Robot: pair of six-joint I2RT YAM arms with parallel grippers.
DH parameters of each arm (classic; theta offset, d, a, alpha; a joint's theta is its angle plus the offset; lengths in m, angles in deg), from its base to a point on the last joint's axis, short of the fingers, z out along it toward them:
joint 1: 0 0.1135 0.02 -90
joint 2: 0 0 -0.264 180
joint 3: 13.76 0 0.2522 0
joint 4: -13.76 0 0.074 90
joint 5: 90 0 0 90
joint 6: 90 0.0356 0 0
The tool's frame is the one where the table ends.
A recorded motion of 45 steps. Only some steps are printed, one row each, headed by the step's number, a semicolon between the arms.
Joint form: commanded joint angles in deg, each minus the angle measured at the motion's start. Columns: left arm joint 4, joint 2, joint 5, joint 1, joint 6, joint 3; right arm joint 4, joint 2, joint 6, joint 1, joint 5, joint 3.
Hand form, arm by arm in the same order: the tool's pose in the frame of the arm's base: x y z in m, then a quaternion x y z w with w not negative. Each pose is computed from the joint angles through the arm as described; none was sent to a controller.
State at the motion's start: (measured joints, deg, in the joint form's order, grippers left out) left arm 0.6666 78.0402 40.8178 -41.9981 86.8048 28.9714; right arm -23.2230 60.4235 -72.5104 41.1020 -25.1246 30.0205
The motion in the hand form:
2: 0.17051 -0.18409 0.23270 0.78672 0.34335 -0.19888 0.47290; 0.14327 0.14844 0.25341 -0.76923 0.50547 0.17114 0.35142
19: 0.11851 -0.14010 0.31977 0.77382 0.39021 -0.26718 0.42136; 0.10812 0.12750 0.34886 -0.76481 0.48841 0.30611 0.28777
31: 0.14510 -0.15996 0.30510 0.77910 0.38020 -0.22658 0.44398; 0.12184 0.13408 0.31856 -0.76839 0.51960 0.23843 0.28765
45: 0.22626 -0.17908 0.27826 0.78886 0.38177 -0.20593 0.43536; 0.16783 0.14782 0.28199 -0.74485 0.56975 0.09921 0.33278
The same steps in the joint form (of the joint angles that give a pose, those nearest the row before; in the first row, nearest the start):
2: -10.39 -8.68 -0.48 0.07 -16.02 11.69; -13.76 -0.22 10.36 0.21 -3.26 15.05
19: -45.39 -23.71 3.30 -0.01 -21.68 25.70; -47.25 -1.18 10.29 0.30 -17.58 38.00
31: -35.49 -17.76 0.23 0.42 -19.40 24.29; -39.19 -0.84 11.26 0.29 -9.08 31.34
45: -31.09 1.14 3.65 8.60 -9.37 31.93; -20.29 4.44 12.13 -2.78 5.61 24.74

